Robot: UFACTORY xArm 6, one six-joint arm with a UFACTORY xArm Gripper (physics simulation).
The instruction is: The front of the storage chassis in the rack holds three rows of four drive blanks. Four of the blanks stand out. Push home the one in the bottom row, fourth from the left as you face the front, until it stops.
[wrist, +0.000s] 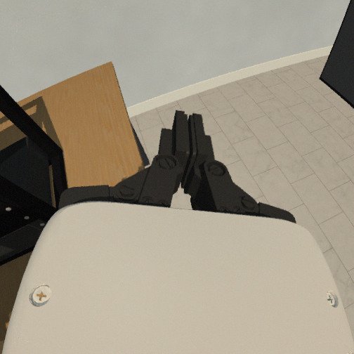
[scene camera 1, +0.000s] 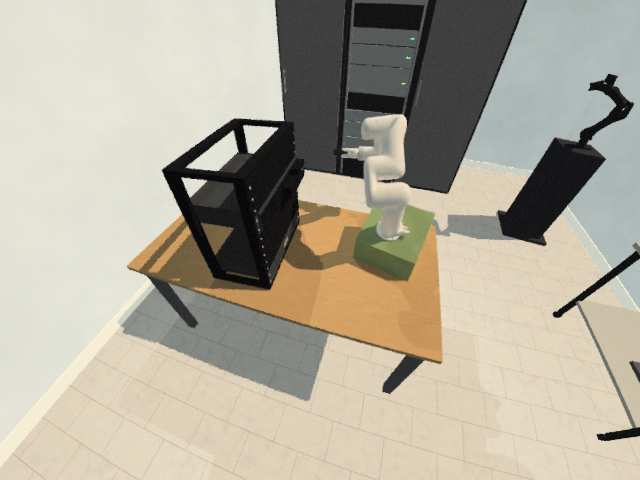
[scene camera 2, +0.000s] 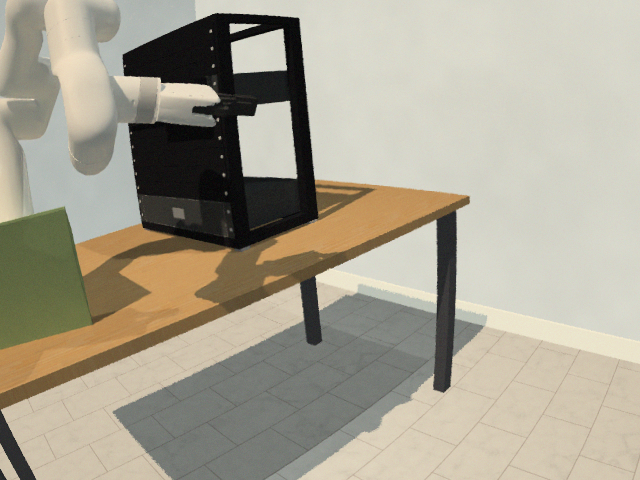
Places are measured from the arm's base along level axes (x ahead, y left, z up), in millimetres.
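Where they show: gripper, fingertip midpoint: (scene camera 1: pixel 334 151) (scene camera 2: pixel 255 106); arm's base, origin of the base link: (scene camera 1: pixel 389 229) (scene camera 2: pixel 17 235).
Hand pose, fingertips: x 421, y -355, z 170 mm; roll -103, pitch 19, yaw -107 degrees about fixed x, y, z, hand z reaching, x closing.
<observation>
Each offset is from my fingertips to the top centre of the thing. "spot": to the spot under its first point. Level surfaces: height alone.
The black rack {dx +195, dy +567, dz +245 mm} (scene camera 1: pixel 253 227) (scene camera 2: pixel 306 129) (wrist: pixel 27 122) stands on the table with its front toward the arm. The chassis body (scene camera 1: pixel 214 198) (scene camera 2: pixel 262 86) shows through the rack's open side. Dark parts {spot: dx +28, dy +414, dz +84 mm} (scene camera 1: pixel 298 169) jut from the rack's front in scene camera 1. The front is too dark to tell single blanks apart, and the bottom-row fourth blank cannot be made out. My gripper (scene camera 1: pixel 339 152) (scene camera 2: pixel 253 105) (wrist: pixel 183 130) is shut and empty. It is in the air, apart from the rack's front; in the wrist view its fingers point past the rack, which is at the left.
The wooden table {dz -342 mm} (scene camera 1: pixel 351 310) (scene camera 2: pixel 392 206) (wrist: pixel 92 125) bears the rack and the green block (scene camera 1: pixel 382 260) (scene camera 2: pixel 41 279) under the arm's base. A tall dark cabinet (scene camera 1: pixel 312 103) stands behind the table. A black pedestal (scene camera 1: pixel 545 191) with a small black arm (scene camera 1: pixel 615 103) stands at the right.
</observation>
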